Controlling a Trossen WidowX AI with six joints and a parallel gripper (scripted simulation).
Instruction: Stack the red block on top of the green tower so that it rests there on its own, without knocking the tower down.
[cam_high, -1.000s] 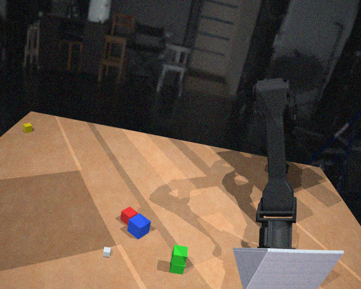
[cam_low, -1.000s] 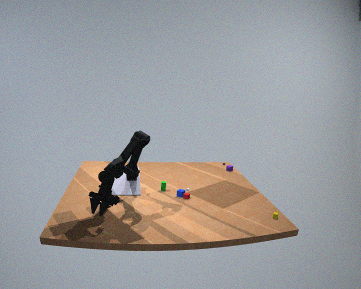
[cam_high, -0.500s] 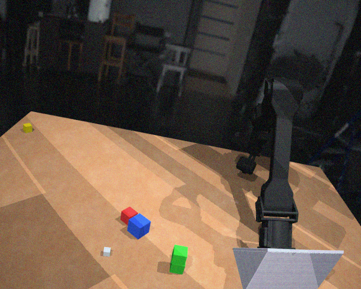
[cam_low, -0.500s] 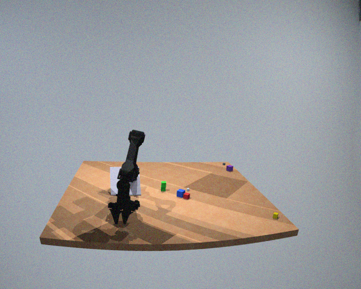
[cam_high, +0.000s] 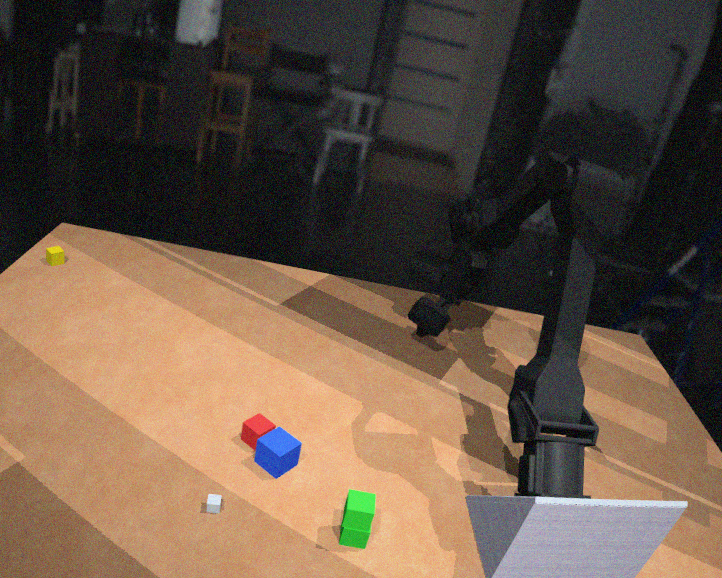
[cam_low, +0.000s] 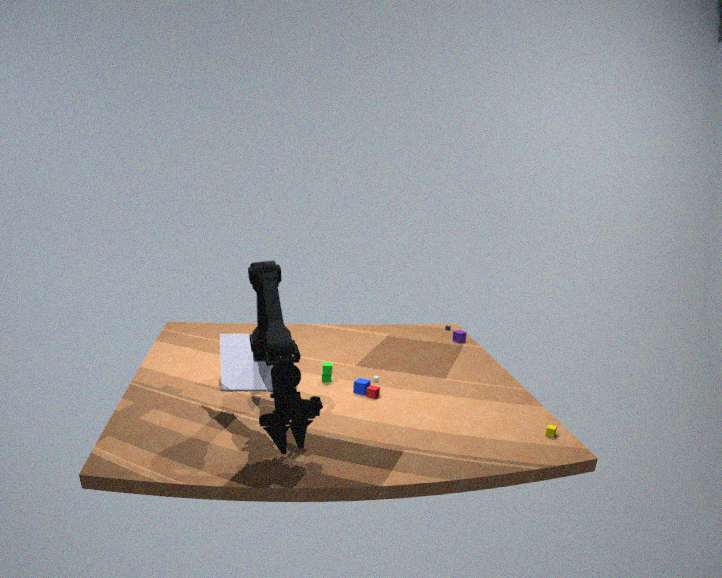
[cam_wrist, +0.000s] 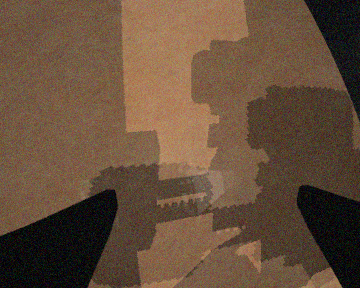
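My gripper tip is now 29 cm short of the red block and 35 cm to the right of it. Round my gripper tip: blue block: 27 cm ahead, 39 cm to the left; then yellow cube: 71 cm ahead, 4 cm to the right; then small white cube: 33 cm ahead, 47 cm to the left, 1 cm below.
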